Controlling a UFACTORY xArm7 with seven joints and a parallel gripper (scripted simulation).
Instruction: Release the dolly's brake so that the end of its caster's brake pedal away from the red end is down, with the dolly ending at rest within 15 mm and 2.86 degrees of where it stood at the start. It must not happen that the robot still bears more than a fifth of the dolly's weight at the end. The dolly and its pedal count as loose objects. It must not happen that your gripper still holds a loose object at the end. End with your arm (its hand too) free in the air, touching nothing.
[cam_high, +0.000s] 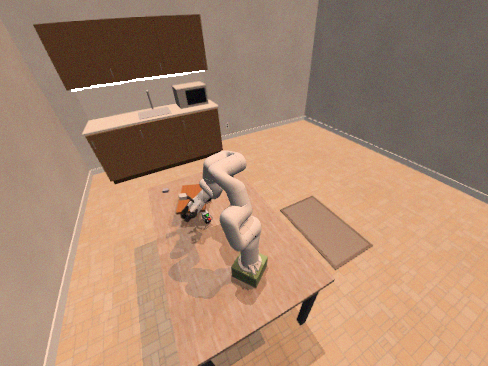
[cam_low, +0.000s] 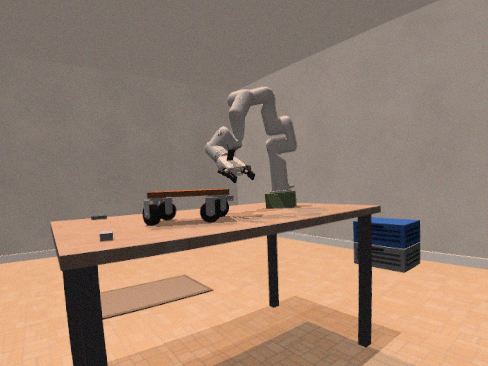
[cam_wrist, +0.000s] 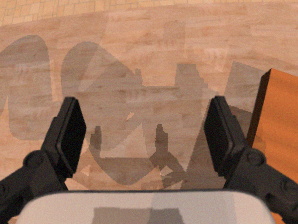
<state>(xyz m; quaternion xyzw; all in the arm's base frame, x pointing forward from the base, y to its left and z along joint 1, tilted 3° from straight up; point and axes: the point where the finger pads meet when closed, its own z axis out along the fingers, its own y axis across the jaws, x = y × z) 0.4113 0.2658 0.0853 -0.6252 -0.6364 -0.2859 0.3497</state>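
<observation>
Now: the brake pedal 140 mm to the right of my hand and 90 mm below it.
</observation>
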